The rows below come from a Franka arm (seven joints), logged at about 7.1 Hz.
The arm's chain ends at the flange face. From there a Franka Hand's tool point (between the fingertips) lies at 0.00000 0.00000 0.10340 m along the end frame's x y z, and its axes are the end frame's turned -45 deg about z.
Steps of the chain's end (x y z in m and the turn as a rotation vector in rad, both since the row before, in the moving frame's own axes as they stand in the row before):
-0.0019, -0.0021, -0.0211, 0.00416, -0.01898, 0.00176
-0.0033, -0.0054, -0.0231, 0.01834, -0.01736, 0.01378
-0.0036, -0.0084, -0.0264, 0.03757, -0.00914, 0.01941
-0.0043, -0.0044, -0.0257, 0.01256, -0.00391, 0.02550
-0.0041, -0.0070, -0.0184, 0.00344, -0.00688, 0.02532
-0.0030, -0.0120, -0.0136, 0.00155, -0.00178, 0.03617
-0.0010, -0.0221, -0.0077, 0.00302, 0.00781, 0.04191
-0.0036, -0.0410, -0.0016, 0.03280, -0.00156, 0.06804
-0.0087, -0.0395, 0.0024, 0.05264, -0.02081, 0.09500
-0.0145, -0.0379, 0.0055, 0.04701, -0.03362, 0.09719
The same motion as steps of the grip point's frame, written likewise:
-0.0009, -0.0045, -0.0211, 0.01636, -0.01048, 0.00176
0.0016, -0.0088, -0.0231, 0.02524, 0.00069, 0.01378
0.0055, -0.0119, -0.0265, 0.03303, 0.02010, 0.01941
0.0007, -0.0073, -0.0257, 0.01165, 0.00612, 0.02550
0.0018, -0.0086, -0.0184, 0.00730, -0.00243, 0.02532
0.0064, -0.0109, -0.0136, 0.00235, -0.00016, 0.03617
0.0157, -0.0160, -0.0077, -0.00339, 0.00766, 0.04191
0.0288, -0.0340, -0.0017, 0.02430, 0.02209, 0.06804
0.0244, -0.0393, 0.0022, 0.05194, 0.02251, 0.09500
0.0178, -0.0429, 0.0053, 0.05701, 0.00947, 0.09719

